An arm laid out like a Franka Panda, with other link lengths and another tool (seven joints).
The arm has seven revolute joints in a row. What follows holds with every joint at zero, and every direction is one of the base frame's. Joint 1 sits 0.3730 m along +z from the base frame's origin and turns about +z. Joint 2 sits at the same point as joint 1 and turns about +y. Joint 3 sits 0.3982 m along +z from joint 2 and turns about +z. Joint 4 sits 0.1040 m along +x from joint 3 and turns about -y. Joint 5 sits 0.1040 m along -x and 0.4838 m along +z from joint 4 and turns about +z. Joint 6 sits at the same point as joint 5 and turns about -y. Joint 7 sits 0.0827 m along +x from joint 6 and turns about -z. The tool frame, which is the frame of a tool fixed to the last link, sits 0.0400 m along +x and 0.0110 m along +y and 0.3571 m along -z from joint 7; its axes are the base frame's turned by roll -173.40, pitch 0.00 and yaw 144.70 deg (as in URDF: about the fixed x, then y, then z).
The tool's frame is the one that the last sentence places.
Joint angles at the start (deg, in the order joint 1, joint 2, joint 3, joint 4, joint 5, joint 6, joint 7): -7.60, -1.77, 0.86, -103.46, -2.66, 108.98, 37.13
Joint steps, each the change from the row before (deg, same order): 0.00, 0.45, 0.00, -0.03, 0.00, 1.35, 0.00; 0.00, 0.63, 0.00, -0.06, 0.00, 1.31, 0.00; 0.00, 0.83, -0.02, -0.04, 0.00, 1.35, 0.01; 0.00, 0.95, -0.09, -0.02, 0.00, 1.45, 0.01; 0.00, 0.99, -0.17, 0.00, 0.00, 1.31, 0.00; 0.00, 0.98, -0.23, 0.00, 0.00, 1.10, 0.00; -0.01, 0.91, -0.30, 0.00, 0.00, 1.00, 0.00; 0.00, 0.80, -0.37, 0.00, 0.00, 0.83, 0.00; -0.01, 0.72, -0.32, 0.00, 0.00, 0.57, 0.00; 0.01, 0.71, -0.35, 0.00, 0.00, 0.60, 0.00; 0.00, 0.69, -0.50, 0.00, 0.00, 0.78, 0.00; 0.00, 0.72, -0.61, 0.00, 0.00, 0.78, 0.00
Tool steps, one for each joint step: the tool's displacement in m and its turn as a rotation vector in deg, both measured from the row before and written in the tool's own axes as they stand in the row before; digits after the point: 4 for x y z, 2 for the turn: -0.0021, 0.0080, 0.0025, -0.83, -0.25, 0.01; -0.0018, 0.0076, 0.0054, -0.60, -0.17, -0.01; -0.0019, 0.0079, 0.0079, -0.47, -0.12, 0.01; -0.0029, 0.0081, 0.0092, -0.46, -0.12, 0.07; -0.0036, 0.0068, 0.0101, -0.30, -0.08, 0.14; -0.0039, 0.0050, 0.0108, -0.10, -0.03, 0.19; -0.0048, 0.0039, 0.0103, -0.06, -0.04, 0.27; -0.0054, 0.0025, 0.0093, 0.01, -0.04, 0.33; -0.0045, 0.0012, 0.0089, 0.18, 0.01, 0.29; -0.0047, 0.0012, 0.0087, 0.15, -0.01, 0.30; -0.0071, 0.0014, 0.0081, -0.02, -0.10, 0.46; -0.0086, 0.0007, 0.0087, 0.02, -0.12, 0.56
